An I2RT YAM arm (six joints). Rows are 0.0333 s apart.
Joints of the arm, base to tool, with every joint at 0 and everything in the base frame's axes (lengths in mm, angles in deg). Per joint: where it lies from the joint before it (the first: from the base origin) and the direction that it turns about. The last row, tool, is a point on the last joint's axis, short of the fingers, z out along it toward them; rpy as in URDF.
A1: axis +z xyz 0 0 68
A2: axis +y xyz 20 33.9 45.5
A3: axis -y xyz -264 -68.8 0
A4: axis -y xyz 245 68.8 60
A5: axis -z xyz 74 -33.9 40.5
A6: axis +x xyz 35.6 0 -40.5
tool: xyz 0 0 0 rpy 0 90 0
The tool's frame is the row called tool.
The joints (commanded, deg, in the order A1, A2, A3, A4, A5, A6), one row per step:
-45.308 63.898 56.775 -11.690 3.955 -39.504
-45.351 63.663 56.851 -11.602 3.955 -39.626
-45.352 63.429 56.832 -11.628 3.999 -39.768
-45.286 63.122 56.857 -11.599 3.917 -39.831
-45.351 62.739 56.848 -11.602 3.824 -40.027
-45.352 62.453 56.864 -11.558 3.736 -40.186
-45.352 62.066 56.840 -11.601 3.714 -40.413
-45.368 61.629 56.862 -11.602 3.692 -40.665
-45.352 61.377 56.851 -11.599 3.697 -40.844
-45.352 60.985 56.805 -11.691 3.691 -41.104
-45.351 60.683 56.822 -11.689 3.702 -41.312
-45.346 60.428 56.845 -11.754 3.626 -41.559
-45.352 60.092 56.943 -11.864 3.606 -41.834
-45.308 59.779 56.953 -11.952 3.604 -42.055
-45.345 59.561 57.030 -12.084 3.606 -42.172
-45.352 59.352 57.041 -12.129 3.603 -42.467
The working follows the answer.
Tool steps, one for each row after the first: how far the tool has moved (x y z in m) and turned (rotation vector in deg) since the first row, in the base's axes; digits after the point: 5 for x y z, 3 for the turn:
-0.00076 0.00050 0.00160 -0.359 -0.193 -0.004
-0.00147 0.00117 0.00241 -0.591 -0.213 -0.002
-0.00209 0.00228 0.00387 -0.868 -0.440 0.161
-0.00336 0.00324 0.00538 -1.233 -0.579 0.244
-0.00414 0.00410 0.00672 -1.560 -0.727 0.374
-0.00527 0.00527 0.00805 -1.924 -0.792 0.463
-0.00660 0.00653 0.00994 -2.404 -0.935 0.541
-0.00730 0.00733 0.01088 -2.690 -0.975 0.604
-0.00849 0.00854 0.01198 -3.032 -0.965 0.684
-0.00939 0.00946 0.01328 -3.394 -1.036 0.732
-0.01013 0.01030 0.01430 -3.685 -1.023 0.879
-0.01122 0.01138 0.01601 -4.085 -1.053 0.966
-0.01207 0.01251 0.01711 -4.391 -1.058 1.072
-0.01291 0.01313 0.01818 -4.582 -1.085 1.063
-0.01358 0.01378 0.01897 -4.892 -0.993 1.139

Tool pose at each row, in the base's axes (x y z in m, rotation vector in deg; rounded; the steps above come from the unrounded poses):
0.17975 -0.18518 0.34442 8.828 116.920 -59.568
0.17898 -0.18468 0.34602 8.740 116.551 -59.879
0.17828 -0.18402 0.34682 8.628 116.404 -60.105
0.17766 -0.18290 0.34829 8.427 116.028 -60.220
0.17639 -0.18194 0.34979 8.220 115.691 -60.495
0.17561 -0.18108 0.35113 7.990 115.362 -60.700
0.17448 -0.17991 0.35247 7.741 115.090 -60.990
0.17315 -0.17865 0.35436 7.484 114.684 -61.378
0.17245 -0.17785 0.35530 7.291 114.479 -61.612
0.17126 -0.17664 0.35640 7.026 114.285 -61.903
0.17036 -0.17573 0.35769 6.825 114.011 -62.211
0.16961 -0.17488 0.35871 6.517 113.839 -62.411
0.16853 -0.17380 0.36042 6.235 113.573 -62.742
0.16768 -0.17268 0.36153 5.972 113.380 -62.976
0.16684 -0.17205 0.36260 5.895 113.247 -63.161
0.16616 -0.17140 0.36338 5.611 113.141 -63.443

